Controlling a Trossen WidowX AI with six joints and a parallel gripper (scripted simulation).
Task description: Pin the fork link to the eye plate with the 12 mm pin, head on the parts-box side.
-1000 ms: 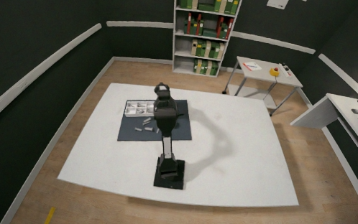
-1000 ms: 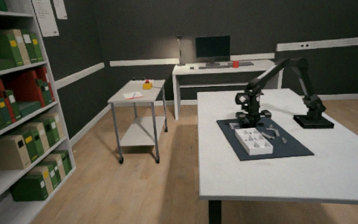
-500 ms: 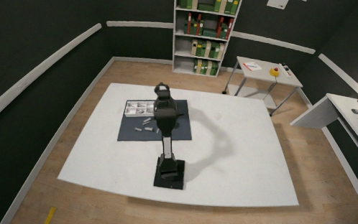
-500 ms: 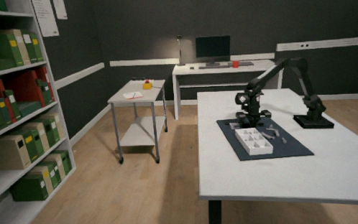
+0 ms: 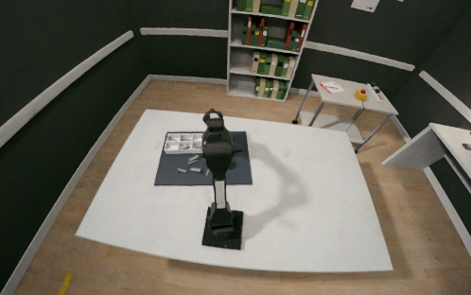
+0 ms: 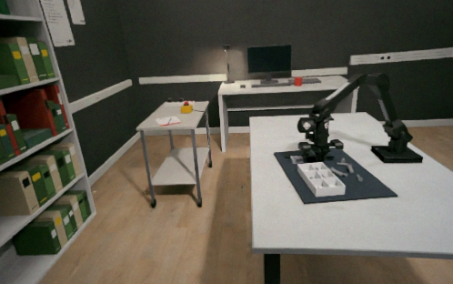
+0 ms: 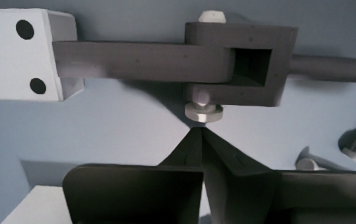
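Right now my hand is 40 mm to the left of the eye plate, 30 mm above it and 20 mm short of it. From my hand the other things lie so: dark blue mat (60 mm to the left, 50 mm below, 10 mm behind); then grey block (100 mm ahead, 20 mm to the right, 20 mm below); then pin (110 mm behind, 30 mm to the right, 30 mm below).
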